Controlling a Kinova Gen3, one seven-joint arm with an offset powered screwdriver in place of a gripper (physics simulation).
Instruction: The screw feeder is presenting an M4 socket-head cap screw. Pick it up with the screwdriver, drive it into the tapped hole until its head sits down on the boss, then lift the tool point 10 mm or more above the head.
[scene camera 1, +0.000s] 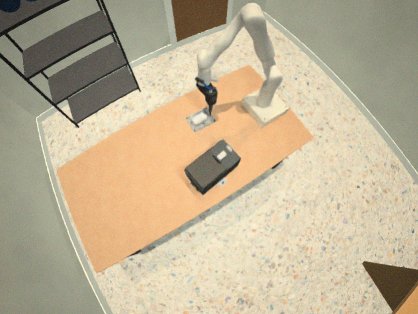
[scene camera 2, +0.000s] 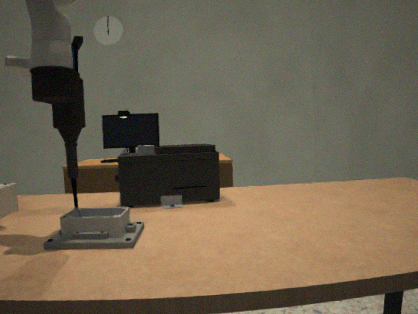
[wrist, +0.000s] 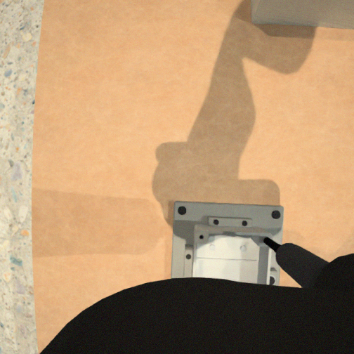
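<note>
The screwdriver (scene camera 1: 210, 114) (scene camera 2: 76, 207) (wrist: 266, 240) points down with its thin dark bit at one corner of the open light-grey housing (scene camera 1: 200, 118) (scene camera 2: 95, 226) (wrist: 198, 260). The bit's end is at or just inside the housing's rim; the boss and hole under it are hidden. No screw can be made out at the bit, so I cannot tell whether it holds one. The housing sits on a grey fixture plate (scene camera 2: 120, 244) (wrist: 195, 209). The dark box-shaped screw feeder (scene camera 1: 207, 171) (scene camera 2: 165, 175) stands apart from the housing; no screw can be made out on it.
A small grey bracket (scene camera 1: 222, 182) (scene camera 2: 171, 201) is at the feeder's side. The arm's pale base block (scene camera 1: 265, 111) (scene camera 2: 7, 200) (wrist: 305, 12) stands on the wooden table (scene camera 1: 125, 190) (scene camera 2: 300, 235) (wrist: 115, 100). A monitor (scene camera 2: 130, 131) stands on a desk behind.
</note>
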